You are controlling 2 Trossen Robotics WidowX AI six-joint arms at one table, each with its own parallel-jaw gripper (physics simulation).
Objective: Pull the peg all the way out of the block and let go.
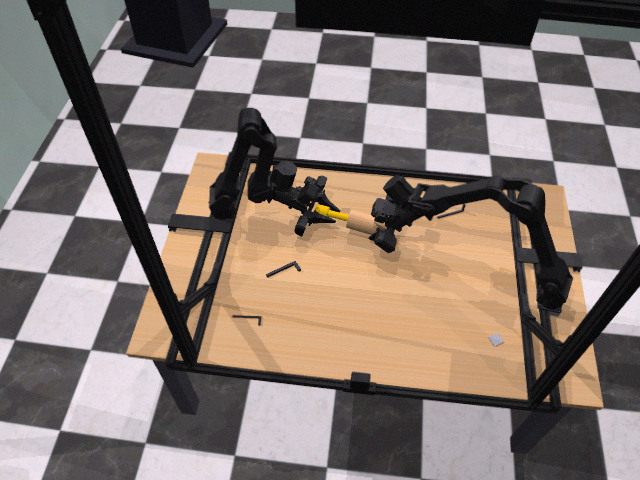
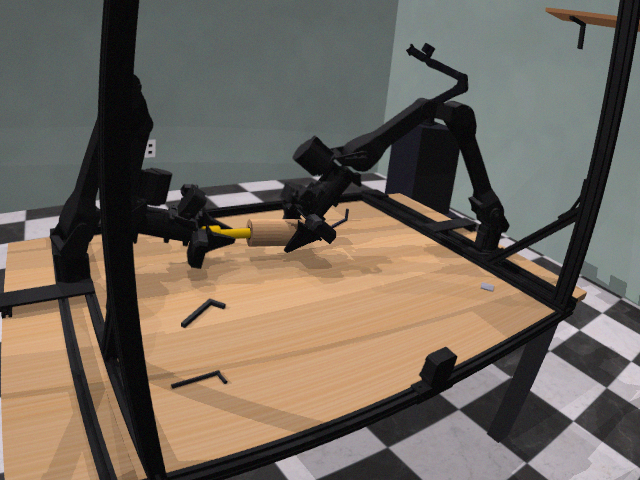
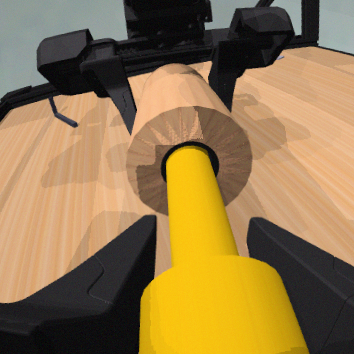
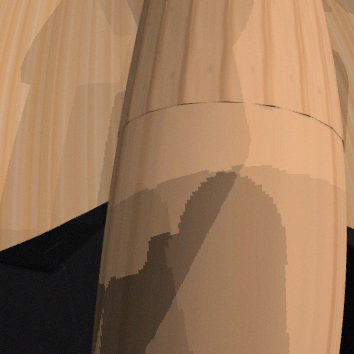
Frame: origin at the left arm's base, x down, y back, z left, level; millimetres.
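Seen in the pictures: left gripper, between the fingertips: [image 1: 337, 216] [image 2: 233, 235] [image 3: 202, 227]; right gripper, between the fingertips: [image 1: 371, 231] [image 2: 280, 245] [image 4: 207, 211]; left arm's base, origin of its link: [image 1: 222, 213] [image 2: 73, 278]; right arm's base, origin of its link: [image 1: 549, 301] [image 2: 486, 247].
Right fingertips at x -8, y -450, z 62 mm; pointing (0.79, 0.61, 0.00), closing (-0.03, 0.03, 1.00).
Note:
Pixels of each thing's top centre, then the offset from my right fingertips to it. Level surfaces: height alone.
- yellow peg, centre of its top: [image 3: 194, 188] [image 2: 231, 225] [image 1: 336, 211] dx -52, dy +111, dz +2 mm
- round wooden block, centre of its top: [image 4: 271, 78] [image 3: 172, 72] [image 2: 278, 218] [image 1: 369, 217] dx -62, dy +11, dz +0 mm
- table, height of its surface: dx +28 mm
- hex key, centre of its top: [image 3: 58, 100] [image 2: 339, 212] [image 1: 452, 207] dx -5, dy -214, dz +160 mm
- small grey piece, centre of its top: [image 2: 487, 286] [image 1: 496, 339] dx +24, dy -401, dz -234 mm
The yellow peg [image 1: 338, 214] [image 2: 236, 233] [image 3: 195, 205] has a thick head and a thinner shaft. A long stretch of shaft shows outside the round wooden block [image 1: 360, 221] [image 2: 271, 232] [image 3: 172, 95] [image 4: 225, 150]; its far end sits in the dark-rimmed hole, and how deep is hidden. My left gripper [image 1: 330, 212] [image 2: 227, 233] [image 3: 202, 227] is shut on the peg at its thick head. My right gripper [image 1: 375, 227] [image 2: 289, 229] [image 4: 207, 211] is shut on the block near its other end. Both are held above the table, roughly in line.
Two black hex keys [image 1: 281, 269] [image 2: 199, 379] lie toward the front left on the table [image 1: 361, 330]. Another hex key [image 1: 451, 212] [image 2: 341, 222] lies behind the right gripper. A small grey piece [image 1: 495, 339] [image 2: 486, 286] lies at the right. A black frame surrounds the work area.

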